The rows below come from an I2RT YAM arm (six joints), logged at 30 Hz.
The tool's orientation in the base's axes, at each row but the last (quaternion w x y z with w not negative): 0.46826 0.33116 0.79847 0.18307; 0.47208 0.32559 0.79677 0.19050; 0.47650 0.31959 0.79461 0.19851; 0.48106 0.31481 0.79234 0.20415; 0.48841 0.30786 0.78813 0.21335; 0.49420 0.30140 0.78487 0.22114
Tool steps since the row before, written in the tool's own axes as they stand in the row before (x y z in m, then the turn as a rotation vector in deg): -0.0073 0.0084 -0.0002 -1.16 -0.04 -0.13; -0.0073 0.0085 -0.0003 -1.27 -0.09 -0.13; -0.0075 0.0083 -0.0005 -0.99 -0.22 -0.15; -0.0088 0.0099 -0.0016 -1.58 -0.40 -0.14; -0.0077 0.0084 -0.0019 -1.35 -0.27 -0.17; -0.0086 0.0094 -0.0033 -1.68 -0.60 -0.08
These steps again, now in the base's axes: 0.0053 0.0009 0.0097 0.27 -0.84 0.77; 0.0051 0.0010 0.0099 0.29 -0.95 0.81; 0.0048 0.0007 0.0101 0.14 -0.85 0.56; 0.0046 0.0010 0.0125 0.29 -1.39 0.81; 0.0032 0.0006 0.0111 0.22 -1.14 0.76; 0.0022 0.0007 0.0130 0.33 -1.60 0.73
